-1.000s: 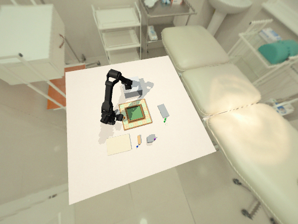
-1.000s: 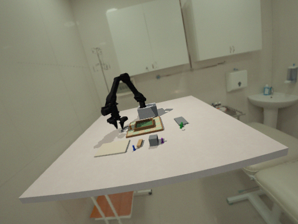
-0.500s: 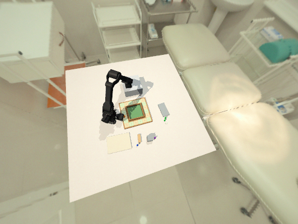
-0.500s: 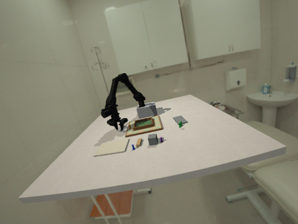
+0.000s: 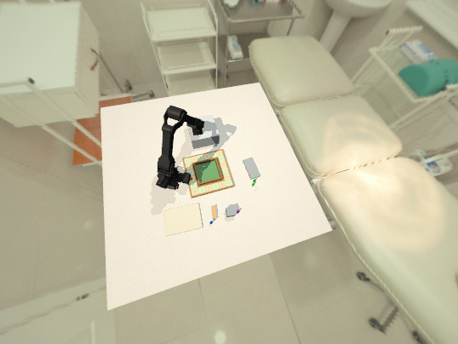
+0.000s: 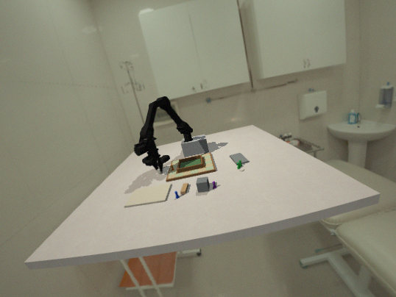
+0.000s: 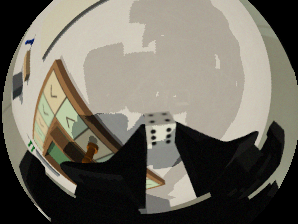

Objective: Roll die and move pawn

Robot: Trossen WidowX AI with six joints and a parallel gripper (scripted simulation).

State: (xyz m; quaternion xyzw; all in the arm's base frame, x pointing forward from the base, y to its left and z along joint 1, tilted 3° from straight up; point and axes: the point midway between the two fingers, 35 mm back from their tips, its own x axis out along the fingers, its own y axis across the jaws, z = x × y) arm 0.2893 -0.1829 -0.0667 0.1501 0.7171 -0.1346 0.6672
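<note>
My gripper tip is now 1 cm short of the orange-brown pawn, 9 cm to the right of it and 1 cm below it. From my gripper tip the other things lie so: cream pad: 25 cm ahead, 1 cm below; then white die: right at my gripper tip; then green tray floor: 2 cm behind, 20 cm to the left, 1 cm below.
</note>
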